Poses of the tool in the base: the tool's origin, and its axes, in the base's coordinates. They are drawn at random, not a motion.
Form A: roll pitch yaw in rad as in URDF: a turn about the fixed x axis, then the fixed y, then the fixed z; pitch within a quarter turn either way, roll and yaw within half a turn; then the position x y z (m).
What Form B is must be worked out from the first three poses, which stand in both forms.
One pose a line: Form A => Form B
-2.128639 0.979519 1.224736 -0.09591 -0.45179 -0.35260 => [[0.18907 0.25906 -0.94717 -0.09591], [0.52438 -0.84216 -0.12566 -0.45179], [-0.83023 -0.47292 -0.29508 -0.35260], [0 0 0 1]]
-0.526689 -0.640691 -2.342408 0.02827 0.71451 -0.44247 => [[-0.55901 0.41013 0.72063 0.02827], [-0.57464 -0.81817 0.01988 0.71451], [0.59775 -0.40299 0.69304 -0.44247], [0 0 0 1]]
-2.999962 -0.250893 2.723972 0.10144 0.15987 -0.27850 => [[-0.88544 0.36949 -0.28191 0.10144], [0.39289 0.91912 -0.02934 0.15987], [0.24827 -0.13674 -0.95899 -0.27850], [0 0 0 1]]
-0.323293 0.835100 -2.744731 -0.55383 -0.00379 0.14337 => [[-0.61894 0.58372 -0.52553 -0.55383], [-0.25940 -0.78346 -0.56471 -0.00379], [-0.74136 -0.21320 0.63634 0.14337], [0 0 0 1]]
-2.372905 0.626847 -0.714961 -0.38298 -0.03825 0.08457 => [[0.61156 -0.77919 0.13736 -0.38298], [-0.53095 -0.27545 0.80139 -0.03825], [-0.58659 -0.56302 -0.58216 0.08457], [0 0 0 1]]
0.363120 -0.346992 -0.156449 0.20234 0.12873 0.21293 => [[0.92891 0.02634 -0.36936 0.20234], [-0.14653 0.94220 -0.30132 0.12873], [0.34007 0.33402 0.87908 0.21293], [0 0 0 1]]
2.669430 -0.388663 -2.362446 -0.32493 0.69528 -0.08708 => [[-0.65845 -0.50316 -0.55971 -0.32493], [-0.65026 0.75477 0.08646 0.69528], [0.37895 0.42089 -0.82416 -0.08708], [0 0 0 1]]
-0.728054 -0.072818 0.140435 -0.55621 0.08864 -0.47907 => [[0.98753 -0.05655 -0.14691 -0.55621], [0.13960 0.74590 0.65127 0.08864], [0.07275 -0.66365 0.74449 -0.47907], [0 0 0 1]]
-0.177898 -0.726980 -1.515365 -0.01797 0.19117 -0.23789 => [[0.04140 0.98922 0.14045 -0.01797], [-0.74604 -0.06290 0.66293 0.19117], [0.66462 -0.13222 0.73539 -0.23789], [0 0 0 1]]
